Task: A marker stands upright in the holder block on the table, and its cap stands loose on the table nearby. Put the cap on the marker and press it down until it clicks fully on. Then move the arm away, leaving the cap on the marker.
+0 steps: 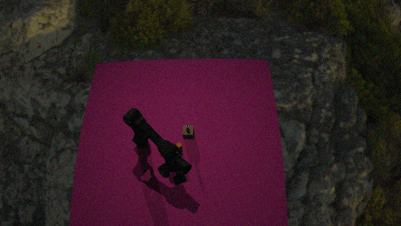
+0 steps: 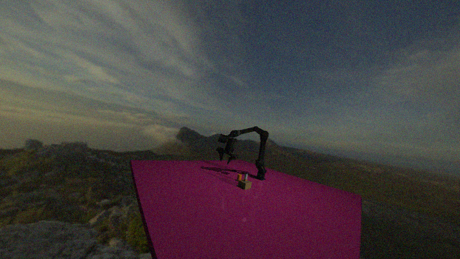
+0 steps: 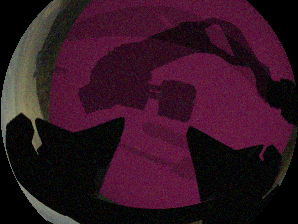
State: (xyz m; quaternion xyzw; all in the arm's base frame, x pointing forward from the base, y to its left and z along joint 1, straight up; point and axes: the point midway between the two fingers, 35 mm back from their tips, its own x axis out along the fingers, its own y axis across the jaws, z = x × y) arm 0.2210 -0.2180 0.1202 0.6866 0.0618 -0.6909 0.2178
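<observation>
The orange cap lies 1 cm ahead of my gripper tip, 20 cm to the left of it and 6 cm below it. The rest, counted from my gripper tip: tan holder block: 6 cm ahead, 30 cm to the left, 7 cm below.
</observation>
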